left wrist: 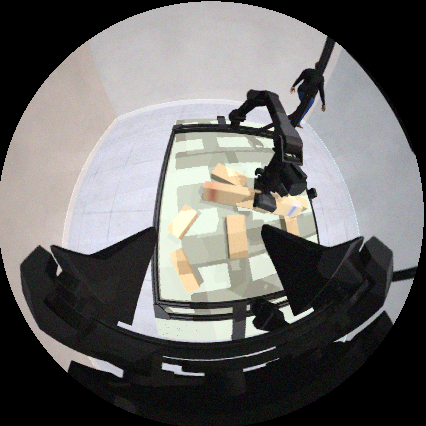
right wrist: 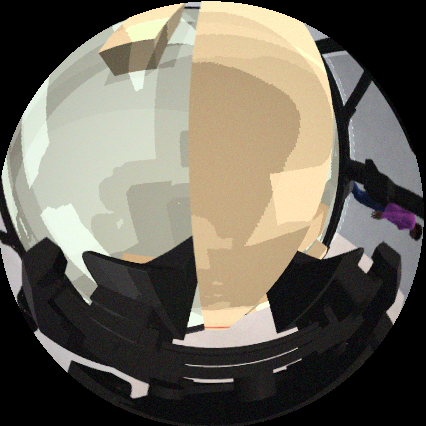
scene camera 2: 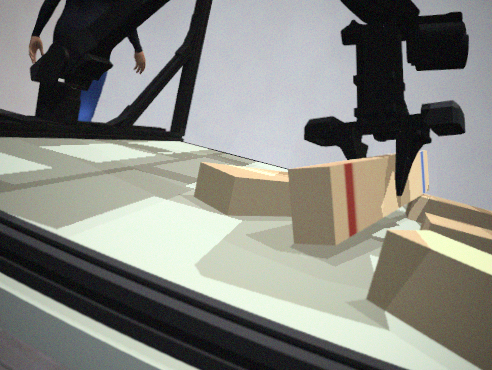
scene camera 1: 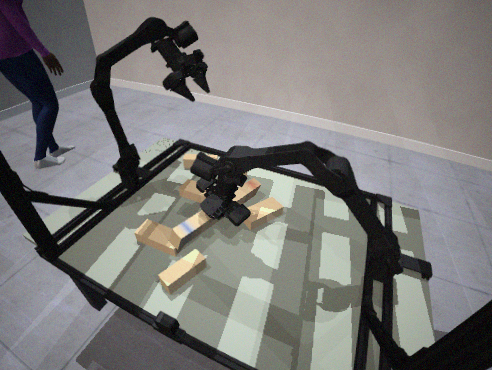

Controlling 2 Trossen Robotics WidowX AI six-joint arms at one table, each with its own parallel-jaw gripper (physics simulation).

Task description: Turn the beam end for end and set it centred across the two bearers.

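Pixels of known places: left gripper, fingertip midpoint: (left wrist: 209, 230) (scene camera 1: 201, 96); right gripper, fingertip midpoint: (left wrist: 253, 202) (scene camera 1: 219, 212); left arm's base at its link origin: (left wrist: 257, 306) (right wrist: 346, 167) (scene camera 1: 130, 183); right arm's base at its link origin: (left wrist: 233, 127) (scene camera 2: 54, 122) (scene camera 1: 379, 272).
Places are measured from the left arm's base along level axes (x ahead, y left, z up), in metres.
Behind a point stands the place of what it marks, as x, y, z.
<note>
The long wooden beam (scene camera 1: 199, 222) {0.391, -0.110, 0.071} (scene camera 2: 370, 192) {0.406, 0.099, 0.030} (left wrist: 231, 195) {0.408, 0.089, 0.045} (right wrist: 240, 150) has a blue band at one end and a red band at the other. My right gripper (scene camera 1: 224, 212) {0.395, 0.001, 0.019} (scene camera 2: 380, 175) {0.395, 0.001, 0.019} (left wrist: 253, 202) {0.395, 0.001, 0.019} (right wrist: 228, 236) {0.395, 0.001, 0.019} is shut on it near mid-length, holding it on edge low over the table. In scene camera 1 the blue end points front-left, close by one block (scene camera 1: 154, 235) {0.269, -0.177, 0.019} (left wrist: 291, 226) {0.292, -0.159, 0.019}; a second block (scene camera 1: 190, 191) {0.250, 0.047, 0.019} (left wrist: 237, 236) {0.270, 0.075, 0.019} lies roughly parallel to that one. These may be the bearers; contact with the beam is unclear. My left gripper (scene camera 1: 201, 96) {0.237, 0.177, 0.325} (left wrist: 209, 230) {0.237, 0.177, 0.325} is open, high above the table.
Loose blocks lie around: one (scene camera 1: 182, 271) {0.418, -0.245, 0.025} (right wrist: 142, 42) in front, one (scene camera 1: 263, 213) {0.529, 0.060, 0.019} (scene camera 2: 255, 195) {0.510, 0.131, 0.002} (left wrist: 229, 174) {0.516, 0.081, 0.019} beside the red end, others (left wrist: 183, 221) {0.324, 0.253, 0.028} (left wrist: 185, 270) {0.164, 0.247, 0.025} toward the left arm. A black frame (scene camera 1: 120, 303) {0.306, -0.371, -0.024} edges the table. A person (scene camera 1: 37, 92) (left wrist: 310, 87) stands beyond.
</note>
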